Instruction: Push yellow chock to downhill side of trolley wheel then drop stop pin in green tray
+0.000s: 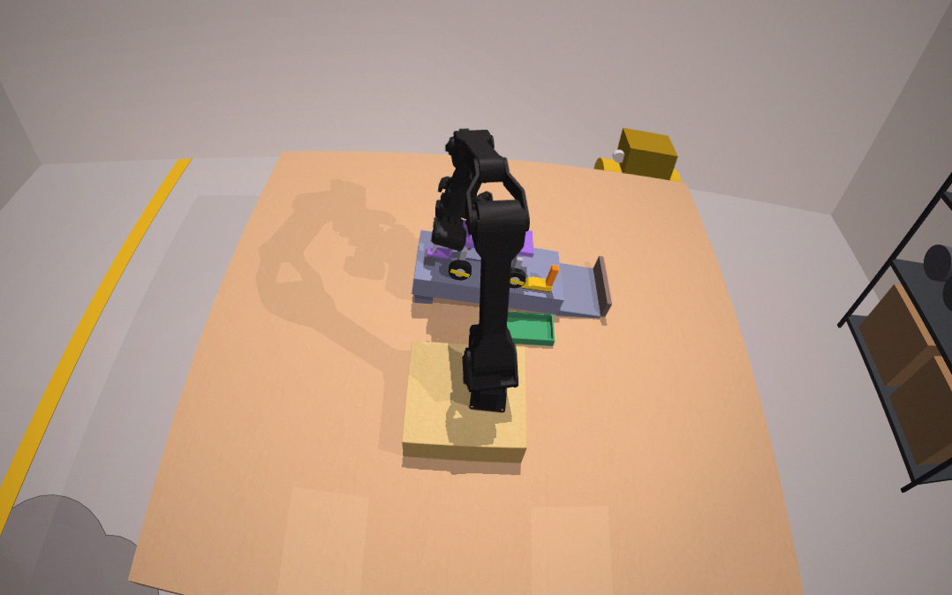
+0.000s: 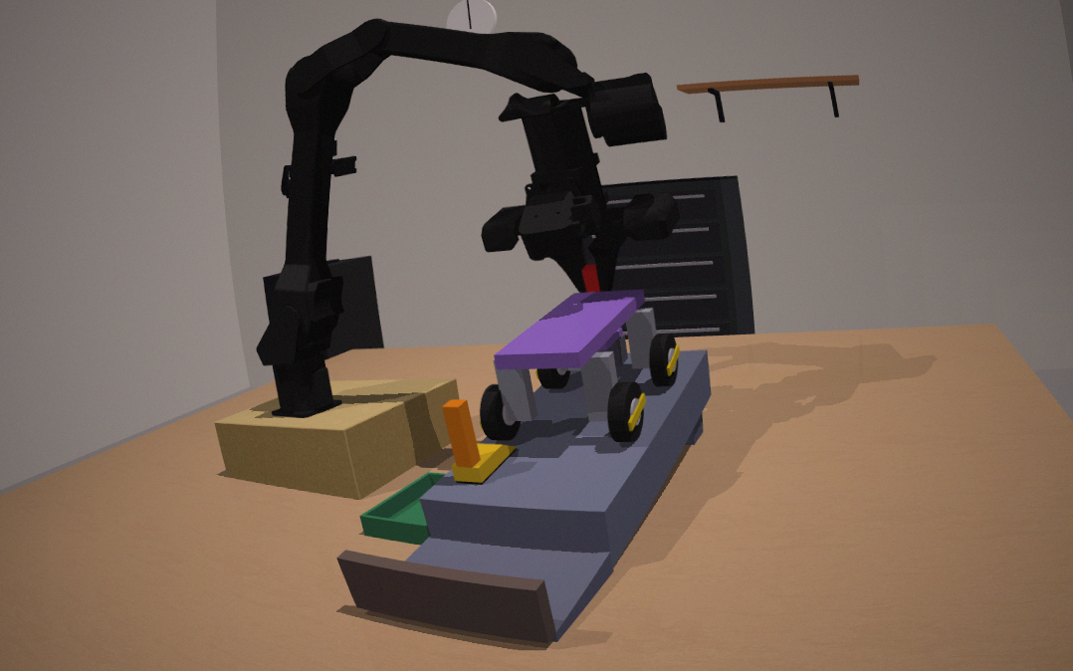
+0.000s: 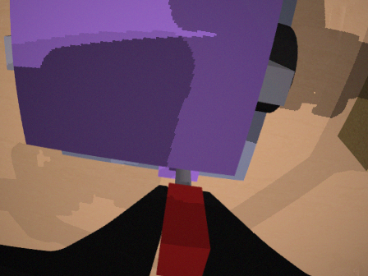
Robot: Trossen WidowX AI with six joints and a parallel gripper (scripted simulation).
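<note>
Right now my gripper tip is 90 mm past the green tray, 210 mm to the left of it and 160 mm above it. From my gripper tip the other things lie so: red-headed stop pin (right at my gripper tip); then grey ramp (30 mm ahead, 110 mm to the right, 110 mm below); then trolley (30 mm ahead, 110 mm to the right, 40 mm below).
</note>
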